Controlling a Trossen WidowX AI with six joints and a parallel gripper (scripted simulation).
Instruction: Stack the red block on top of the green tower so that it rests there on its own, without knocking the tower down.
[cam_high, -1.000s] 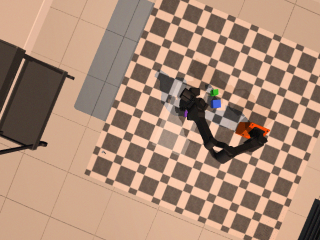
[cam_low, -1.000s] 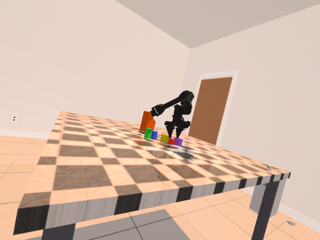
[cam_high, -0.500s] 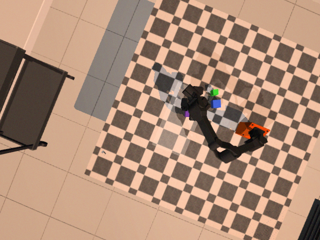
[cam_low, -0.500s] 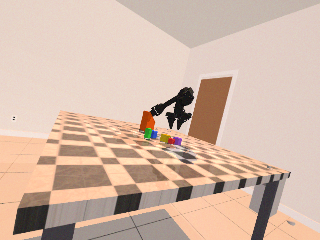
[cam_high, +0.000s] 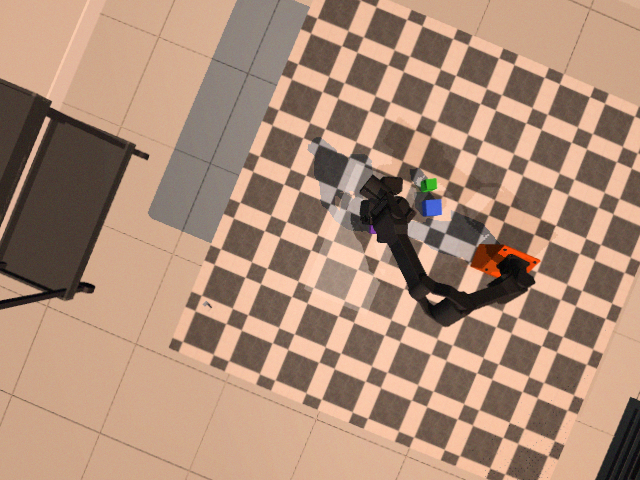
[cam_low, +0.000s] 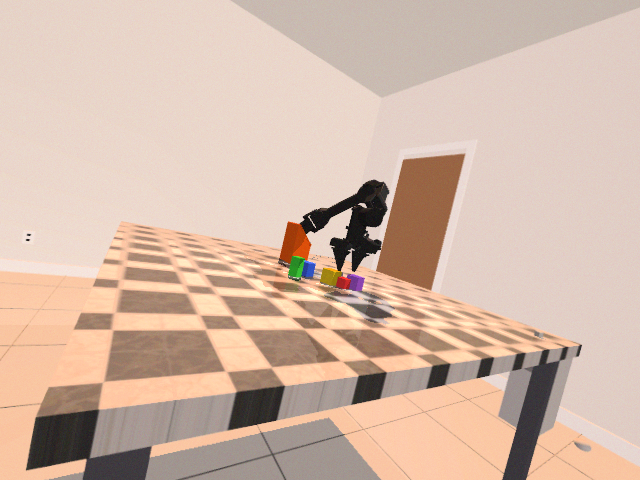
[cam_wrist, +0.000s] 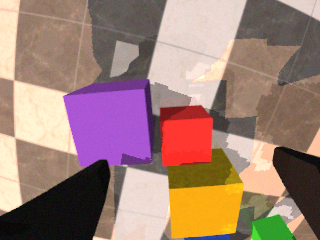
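The red block lies 4 cm below my gripper tip. Also, from my gripper tip: blue block (13 cm behind, 8 cm to the right, 3 cm below); yellow block (4 cm behind, 3 cm to the right, 3 cm below); purple block (5 cm to the left, 3 cm below).
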